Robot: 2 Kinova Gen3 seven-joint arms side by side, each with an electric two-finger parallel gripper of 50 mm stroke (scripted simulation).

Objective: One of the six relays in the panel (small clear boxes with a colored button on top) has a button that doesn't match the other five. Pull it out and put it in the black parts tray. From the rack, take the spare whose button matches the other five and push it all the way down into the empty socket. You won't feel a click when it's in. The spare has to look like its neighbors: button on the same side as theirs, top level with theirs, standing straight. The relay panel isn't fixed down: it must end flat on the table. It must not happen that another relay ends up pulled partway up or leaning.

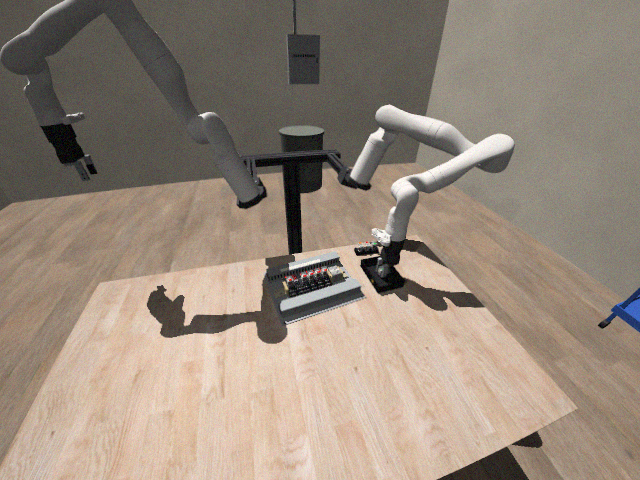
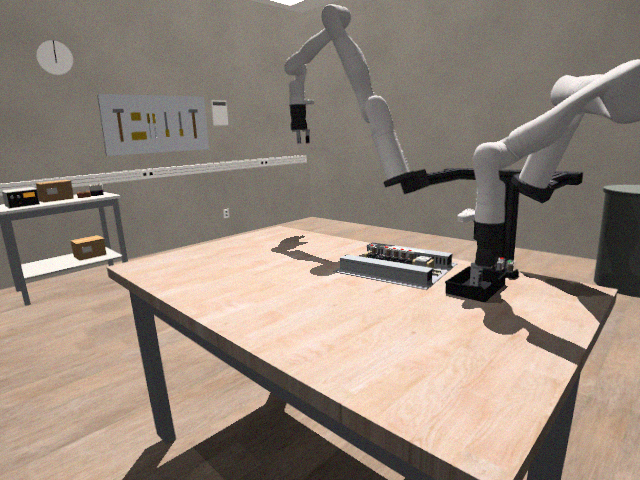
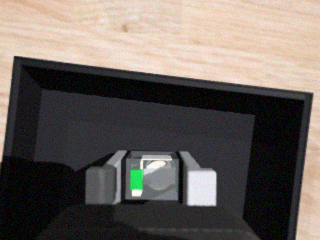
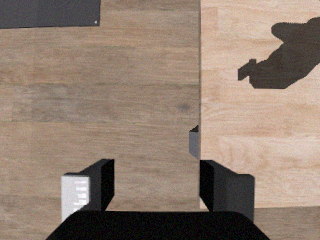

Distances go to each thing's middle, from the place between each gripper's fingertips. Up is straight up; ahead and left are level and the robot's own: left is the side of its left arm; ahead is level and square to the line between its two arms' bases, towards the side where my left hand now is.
My left hand [image 2: 475, 283] is 2 cm above the black parts tray [image 2: 452, 286]. The rest, counted from my left hand: relay panel [image 1: 313, 298] (28 cm to the right, 5 cm behind, 1 cm below).
Right now the relay panel is 350 mm ahead of my right hand [image 1: 90, 177], 690 mm to the left of it and 400 mm below it. The rest, counted from my right hand: black parts tray (400 mm ahead, 960 mm to the left, 410 mm below).
